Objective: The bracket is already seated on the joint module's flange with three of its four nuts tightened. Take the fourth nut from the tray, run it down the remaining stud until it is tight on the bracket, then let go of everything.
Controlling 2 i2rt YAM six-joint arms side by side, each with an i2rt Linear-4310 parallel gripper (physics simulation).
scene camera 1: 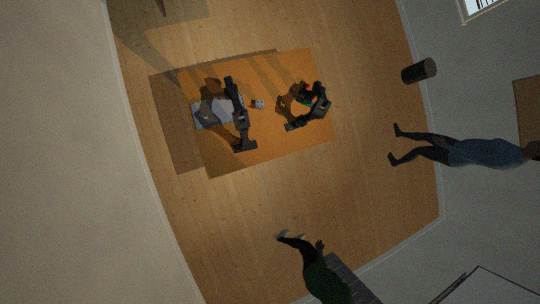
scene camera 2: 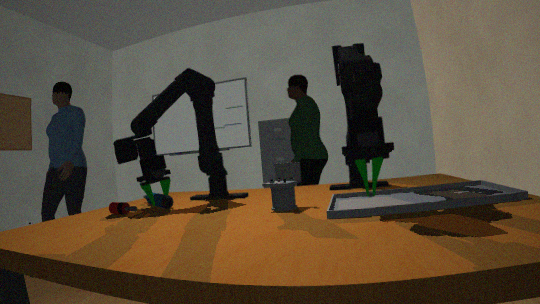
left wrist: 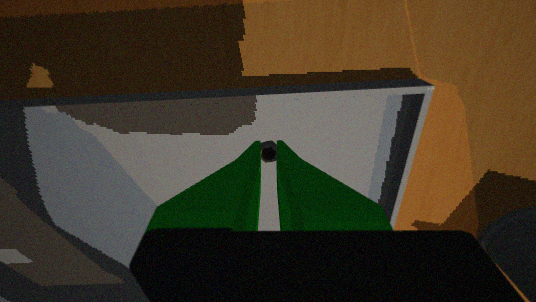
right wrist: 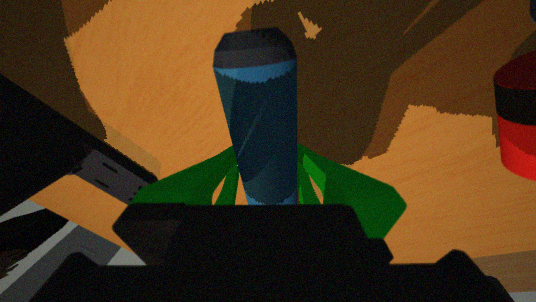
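Where they show: left gripper, fingertip midpoint: [scene camera 2: 371,196] [left wrist: 268,150]; right gripper, fingertip midpoint: [scene camera 1: 303,102] [right wrist: 267,150]; left arm's base at its link origin: [scene camera 1: 245,146] [scene camera 2: 359,186]; right arm's base at its link origin: [scene camera 1: 295,124] [scene camera 2: 219,197] [right wrist: 61,137].
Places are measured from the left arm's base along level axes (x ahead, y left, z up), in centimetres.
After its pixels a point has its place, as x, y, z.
Observation:
The grey tray [scene camera 2: 350,214] @(44.2, -1.6, 0.6) [left wrist: 414,150] @(40.4, -6.2, 1.6) lies at the right in scene camera 2. My left gripper [scene camera 2: 370,194] @(41.6, 2.7, 3.4) [left wrist: 268,150] @(41.6, 2.7, 3.4) is shut on the small dark nut [left wrist: 269,144] @(42.2, 2.6, 3.8), gripped at the fingertips a little above the tray floor, opening facing the wrist camera. The joint module [scene camera 1: 257,104] [scene camera 2: 283,198] stands upright mid-table, with the bracket [scene camera 2: 272,184] @(34.2, -19.8, 6.4) on top. Small dark nuts or studs show there, too small to tell apart. My right gripper [scene camera 2: 159,199] @(27.8, -59.0, 0.8) [right wrist: 267,150] @(27.8, -59.0, 0.8) is shut on a blue cylindrical tool handle [scene camera 2: 164,201] @(32.9, -53.4, 2.5) [right wrist: 265,115] @(30.8, -55.8, 4.0) with a dark end, low over the table.
A red and black handled tool [scene camera 1: 307,86] @(41.0, -64.6, 3.1) [scene camera 2: 119,208] @(43.3, -62.0, 2.0) [right wrist: 517,150] @(40.0, -64.8, 2.2) lies beside the blue one. The joint module stands between the two arms. The tray has raised walls. Two people [scene camera 2: 67,130] [scene camera 2: 307,125] stand beyond the table [scene camera 2: 250,250] @(62.9, -14.9, 0.0).

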